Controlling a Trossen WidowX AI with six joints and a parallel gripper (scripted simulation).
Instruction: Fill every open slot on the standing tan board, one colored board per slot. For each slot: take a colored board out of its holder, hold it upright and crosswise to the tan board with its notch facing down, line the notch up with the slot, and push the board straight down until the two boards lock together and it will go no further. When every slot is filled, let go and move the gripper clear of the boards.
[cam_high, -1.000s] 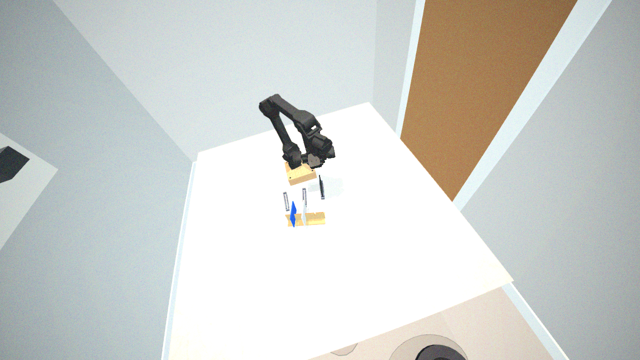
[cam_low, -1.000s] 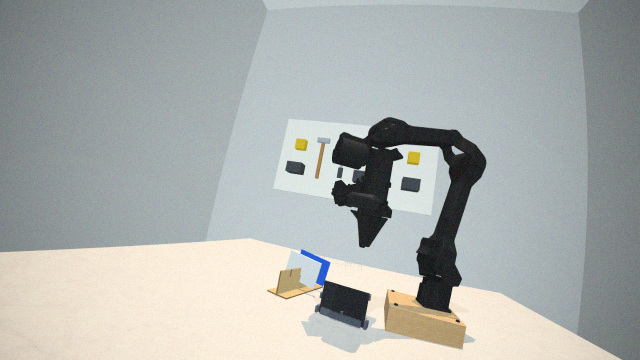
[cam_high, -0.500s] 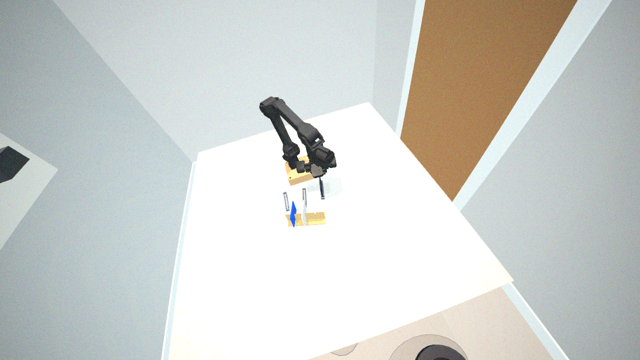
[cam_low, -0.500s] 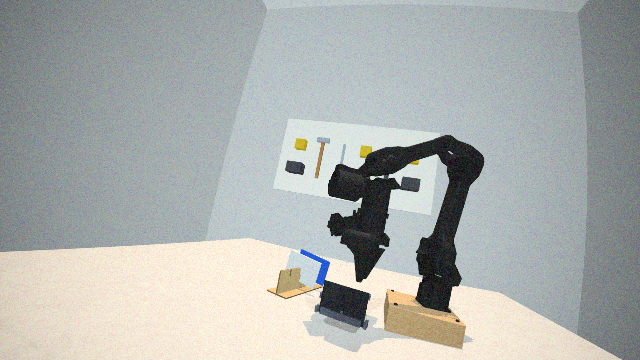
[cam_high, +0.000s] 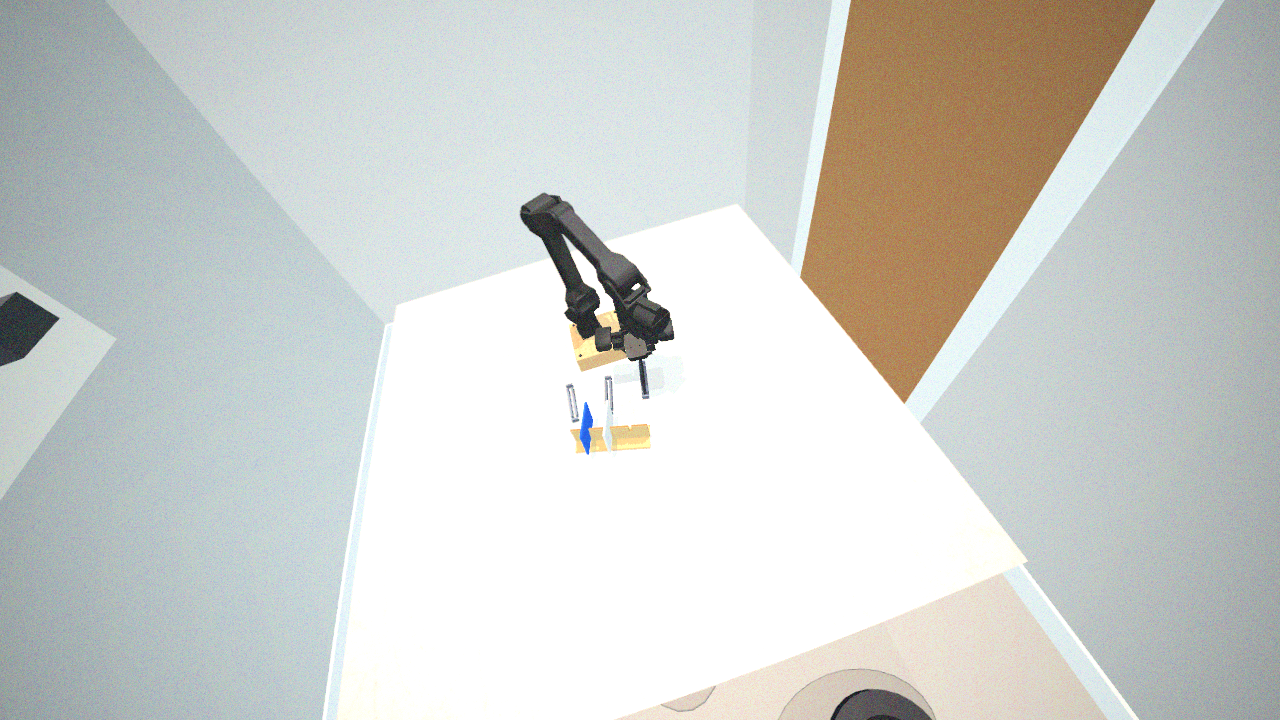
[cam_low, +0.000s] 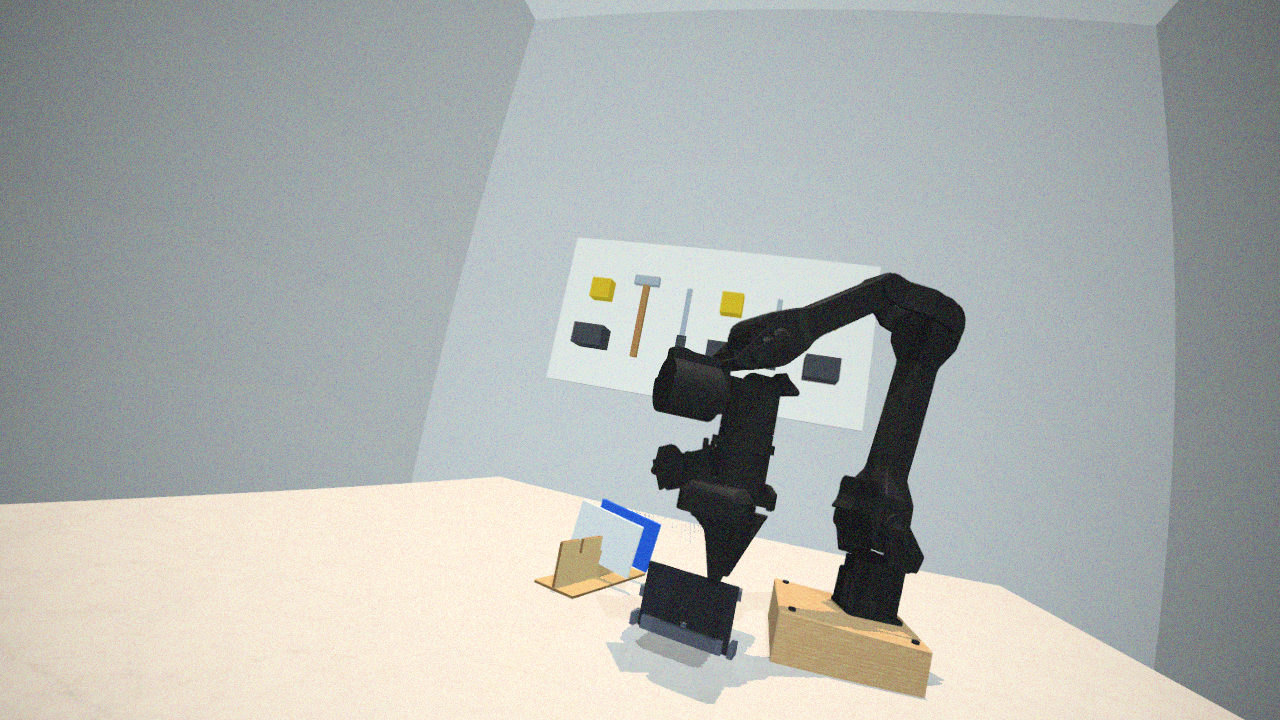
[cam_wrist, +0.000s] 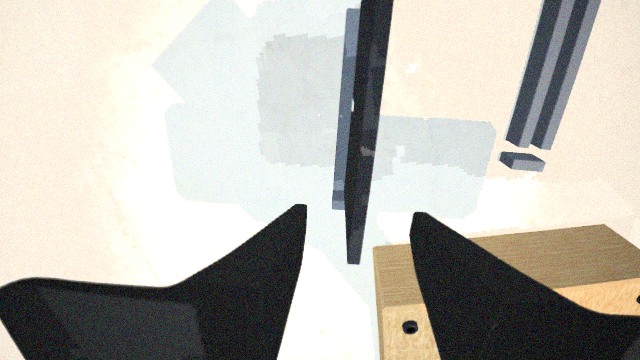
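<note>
Right now the black board is 40 mm below my gripper tip, 30 mm ahead of it and 10 mm to the right of it. Round my gripper tip: blue board 200 mm to the right, 120 mm ahead, 20 mm below; tan board 150 mm to the right, 140 mm ahead, 50 mm below.
</note>
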